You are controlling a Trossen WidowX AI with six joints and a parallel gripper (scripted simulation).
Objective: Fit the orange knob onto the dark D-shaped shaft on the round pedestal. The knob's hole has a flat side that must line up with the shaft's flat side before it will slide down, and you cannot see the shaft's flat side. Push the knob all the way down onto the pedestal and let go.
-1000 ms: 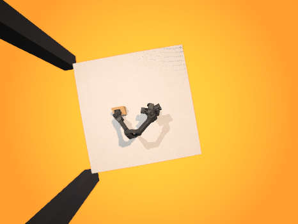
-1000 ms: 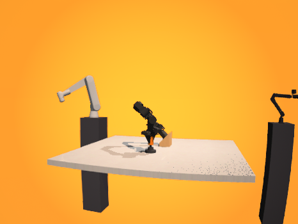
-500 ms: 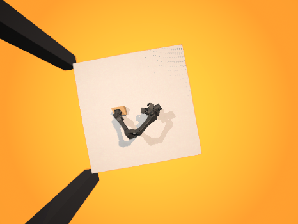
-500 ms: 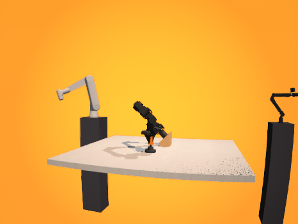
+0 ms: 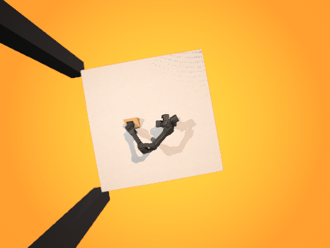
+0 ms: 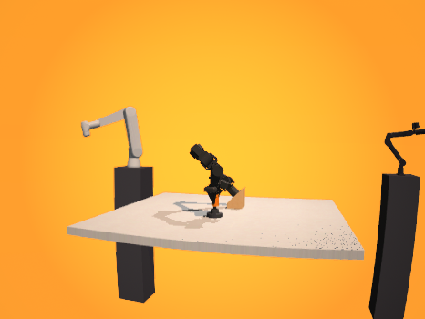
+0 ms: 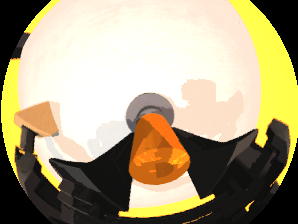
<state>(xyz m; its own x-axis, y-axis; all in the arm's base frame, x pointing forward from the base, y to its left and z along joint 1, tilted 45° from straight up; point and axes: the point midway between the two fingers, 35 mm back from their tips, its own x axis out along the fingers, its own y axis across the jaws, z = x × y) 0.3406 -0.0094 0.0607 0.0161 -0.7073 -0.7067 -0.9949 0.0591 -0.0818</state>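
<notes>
Right now the orange knob is 20 mm above my gripper tip. From my gripper tip the other things lie so: round dark pedestal (40 mm below).
</notes>
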